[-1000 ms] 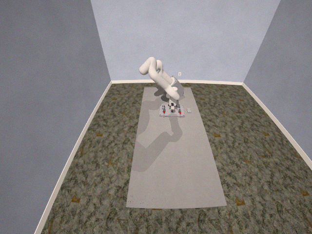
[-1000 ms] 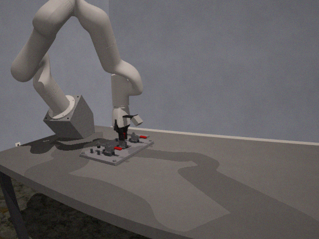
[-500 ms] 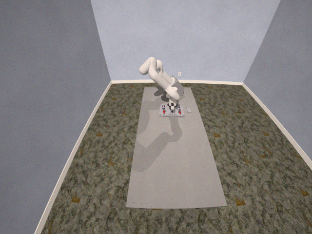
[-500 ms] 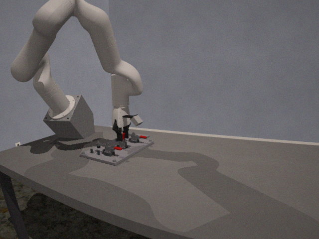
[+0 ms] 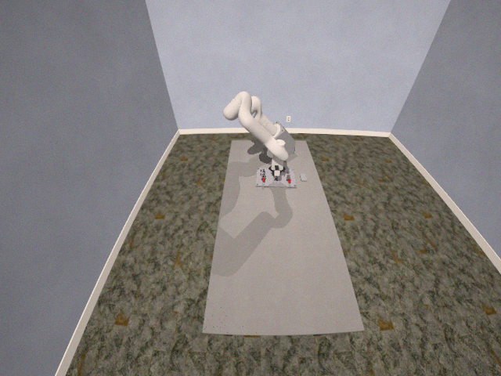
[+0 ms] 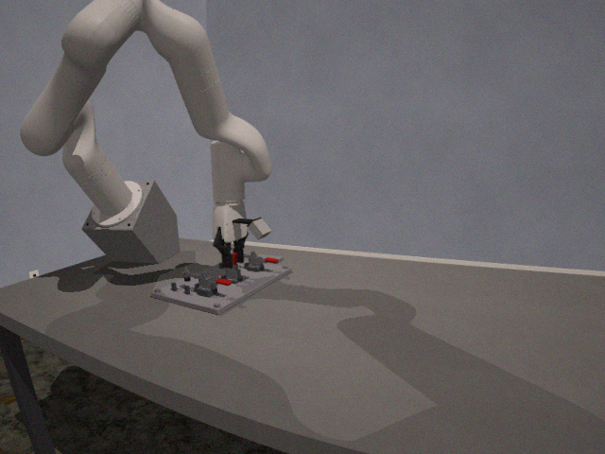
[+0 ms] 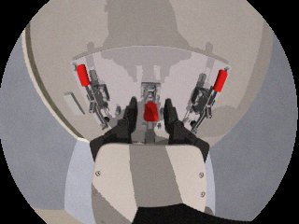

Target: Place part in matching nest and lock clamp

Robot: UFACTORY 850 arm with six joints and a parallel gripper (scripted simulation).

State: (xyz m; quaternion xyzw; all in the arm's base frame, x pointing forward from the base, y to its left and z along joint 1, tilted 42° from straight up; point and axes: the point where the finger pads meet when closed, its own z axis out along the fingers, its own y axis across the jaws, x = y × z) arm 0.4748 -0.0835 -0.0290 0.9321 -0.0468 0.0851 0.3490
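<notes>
The part lies 260 mm to the left of my hand, 80 mm below it and 10 mm behind it. From my hand the other things lie so: fixture plate 70 mm below, 30 mm behind, 10 mm to the left.
</notes>
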